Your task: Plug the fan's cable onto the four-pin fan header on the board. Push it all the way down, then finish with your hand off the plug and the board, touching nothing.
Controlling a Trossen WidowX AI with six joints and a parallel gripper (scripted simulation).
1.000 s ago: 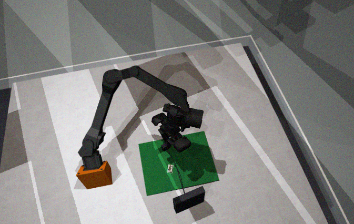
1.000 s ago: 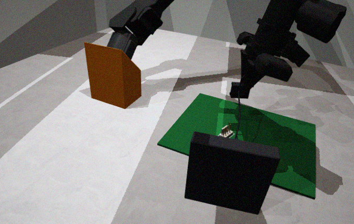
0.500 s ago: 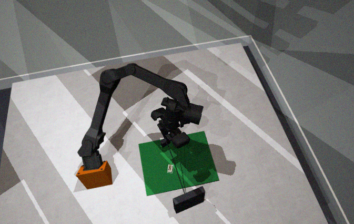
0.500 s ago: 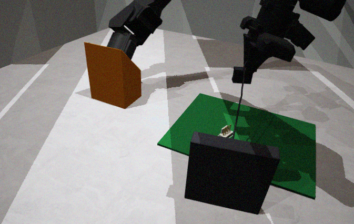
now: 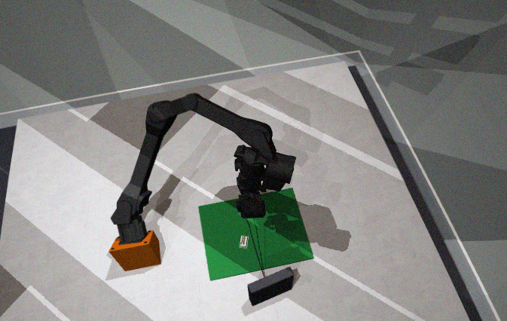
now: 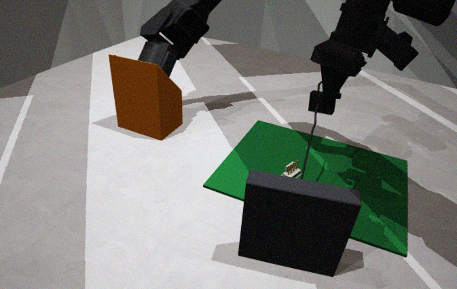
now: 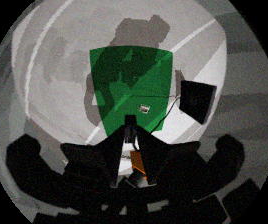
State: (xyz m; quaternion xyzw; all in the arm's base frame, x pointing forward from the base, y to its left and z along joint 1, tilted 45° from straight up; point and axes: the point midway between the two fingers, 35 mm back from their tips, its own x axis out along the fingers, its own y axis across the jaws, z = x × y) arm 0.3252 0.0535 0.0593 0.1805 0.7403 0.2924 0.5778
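Now: the green board 1 cm ahead of my gripper tip, 3 cm to the right of it and 14 cm below it. Also, from my gripper tip: black fan box: 4 cm ahead, 21 cm to the right, 6 cm below; then black plug: 1 cm behind, 1 cm below.
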